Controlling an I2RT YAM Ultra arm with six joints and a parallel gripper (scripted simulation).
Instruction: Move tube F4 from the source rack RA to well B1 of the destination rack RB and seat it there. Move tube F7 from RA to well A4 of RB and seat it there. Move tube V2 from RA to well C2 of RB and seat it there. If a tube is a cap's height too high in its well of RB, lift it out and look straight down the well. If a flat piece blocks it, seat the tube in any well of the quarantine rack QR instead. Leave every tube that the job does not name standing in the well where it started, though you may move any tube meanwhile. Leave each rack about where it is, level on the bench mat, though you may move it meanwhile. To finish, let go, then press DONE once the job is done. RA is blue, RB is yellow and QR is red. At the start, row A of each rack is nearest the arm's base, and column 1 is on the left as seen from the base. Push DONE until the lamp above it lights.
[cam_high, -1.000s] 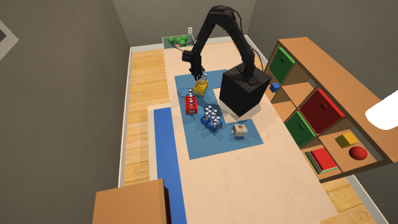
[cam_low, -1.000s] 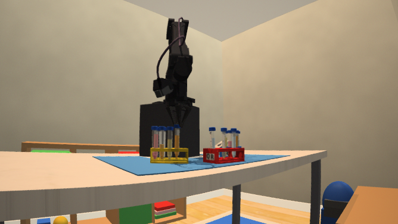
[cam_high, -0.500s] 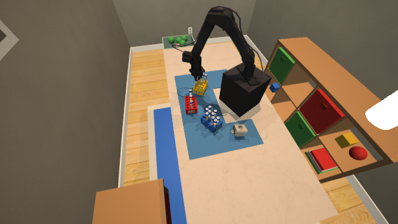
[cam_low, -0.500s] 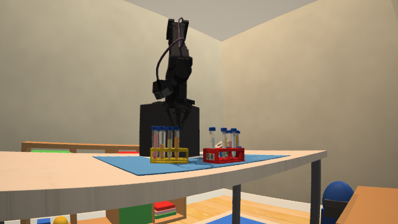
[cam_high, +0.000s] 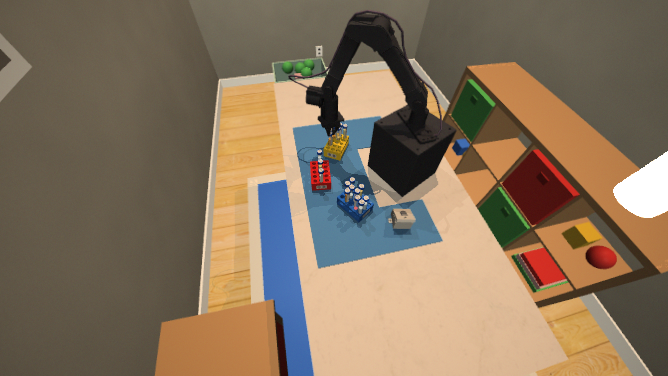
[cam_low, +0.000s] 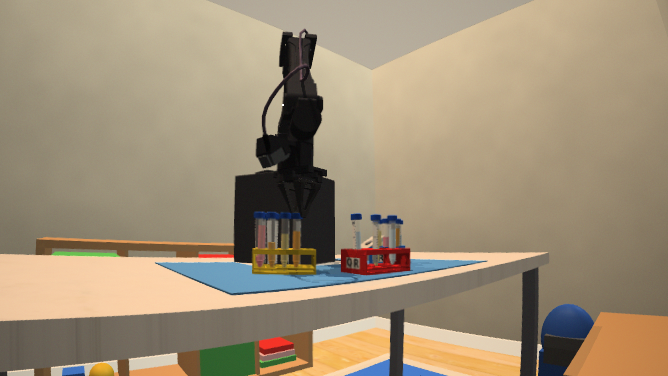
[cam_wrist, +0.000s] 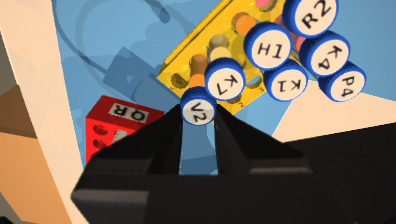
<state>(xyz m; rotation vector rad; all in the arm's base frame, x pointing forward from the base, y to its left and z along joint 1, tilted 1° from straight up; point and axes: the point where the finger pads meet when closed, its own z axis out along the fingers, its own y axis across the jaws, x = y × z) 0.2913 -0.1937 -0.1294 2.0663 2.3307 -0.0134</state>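
The tube R8 is 90 mm to the left of my hand, 80 mm ahead of it and 60 mm below it. From my hand the other things lie so: red rack: 140 mm to the left, 100 mm below, 90 mm ahead; then rack RB: 100 mm below, 40 mm behind, 10 mm to the right; then tube: 140 mm to the left, 90 mm ahead, 60 mm below.
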